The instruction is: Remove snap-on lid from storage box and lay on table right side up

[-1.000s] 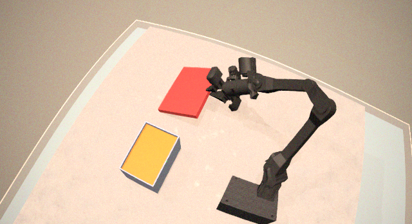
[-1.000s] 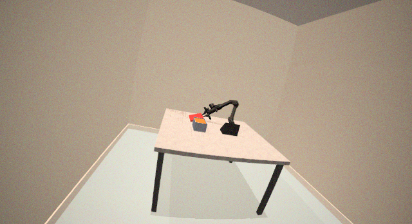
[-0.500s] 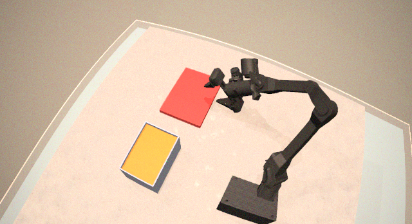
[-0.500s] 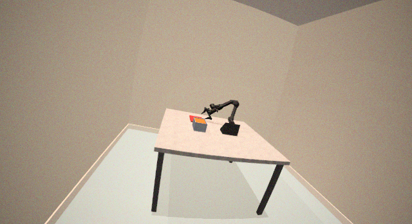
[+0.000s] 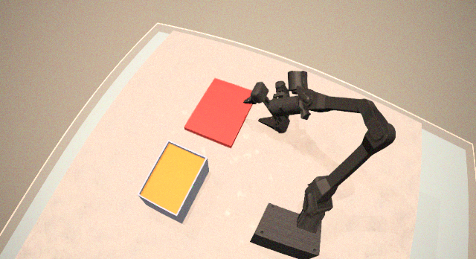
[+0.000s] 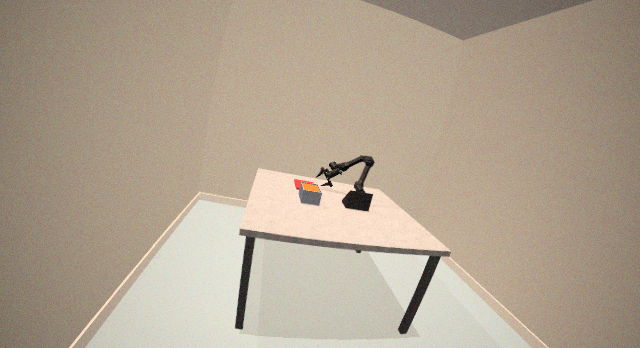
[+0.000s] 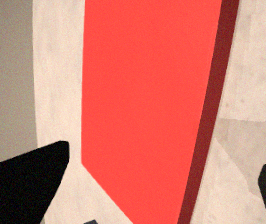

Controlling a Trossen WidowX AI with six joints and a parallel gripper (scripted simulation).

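Right now the red lid is 11 cm ahead of my gripper tip, 1 cm to the left of it and 5 cm below it. The rest, counted from my gripper tip: storage box 10 cm ahead, 34 cm to the left, 1 cm below.
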